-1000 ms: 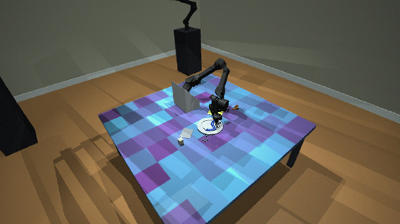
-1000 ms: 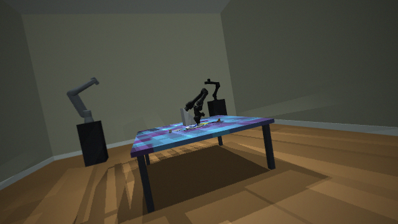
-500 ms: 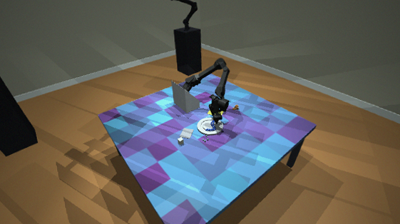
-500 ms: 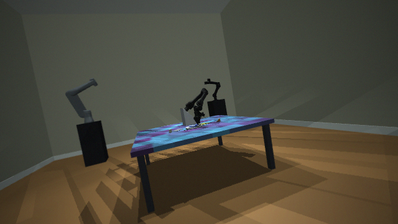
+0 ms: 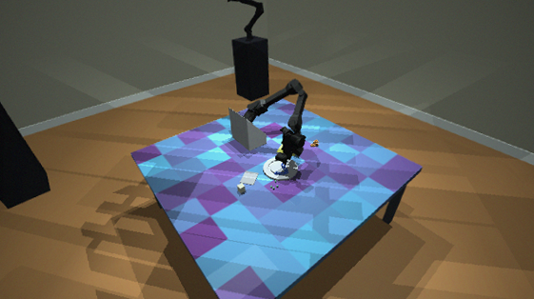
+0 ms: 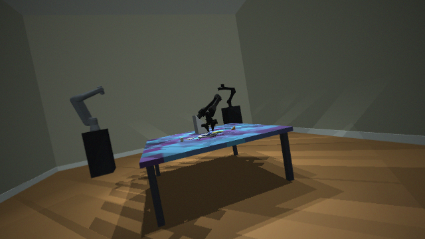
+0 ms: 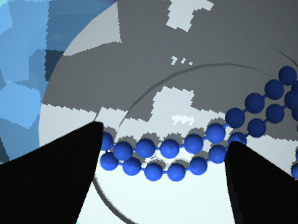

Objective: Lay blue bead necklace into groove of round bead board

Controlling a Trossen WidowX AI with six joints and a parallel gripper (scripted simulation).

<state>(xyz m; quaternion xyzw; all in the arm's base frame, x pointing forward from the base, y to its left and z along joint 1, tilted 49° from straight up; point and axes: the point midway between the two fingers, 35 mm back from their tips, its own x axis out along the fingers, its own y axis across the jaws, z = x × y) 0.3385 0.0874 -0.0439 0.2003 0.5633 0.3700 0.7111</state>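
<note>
Now: gripper tip 20 mm past the round white bead board, 40 mm to the left of it and 30 mm above it. From my gripper tip the other things lie so: cream cube 30 mm behind, 310 mm to the right, 20 mm below; yellow patch 110 mm behind, 120 mm to the left, 30 mm below; flat grey square 80 mm behind, 220 mm to the right, 30 mm below.
</note>
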